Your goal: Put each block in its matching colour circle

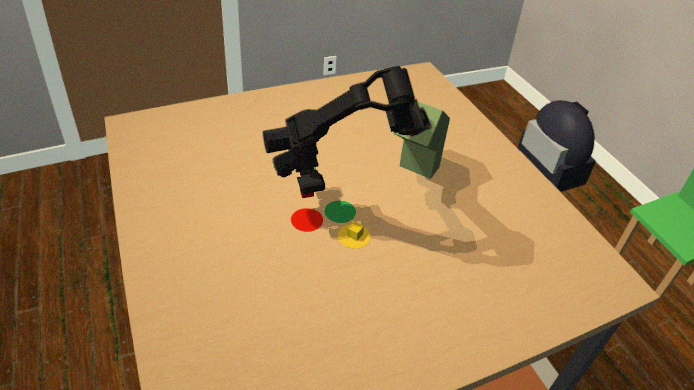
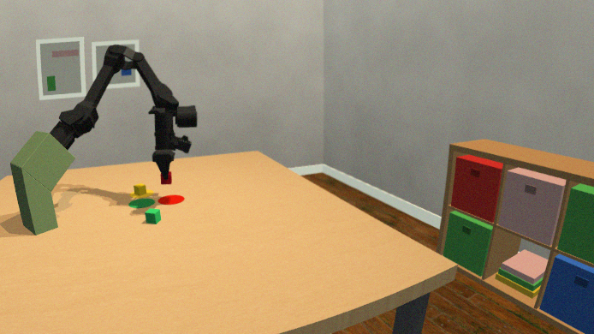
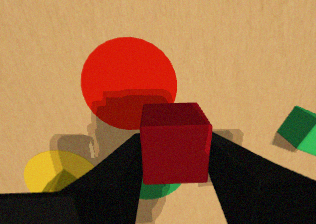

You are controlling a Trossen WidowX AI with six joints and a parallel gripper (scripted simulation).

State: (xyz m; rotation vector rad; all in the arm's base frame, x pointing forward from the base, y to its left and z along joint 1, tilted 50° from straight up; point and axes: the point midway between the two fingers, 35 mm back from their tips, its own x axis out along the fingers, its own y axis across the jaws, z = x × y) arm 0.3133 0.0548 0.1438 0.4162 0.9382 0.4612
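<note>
Right now my hand is 12 cm above the red circle and 3 cm to the right of it. The rest, counted from my hand: green circle 12 cm below, 10 cm behind; then red block 3 cm below; then green block 15 cm to the right, 10 cm below, 1 cm behind.
</note>
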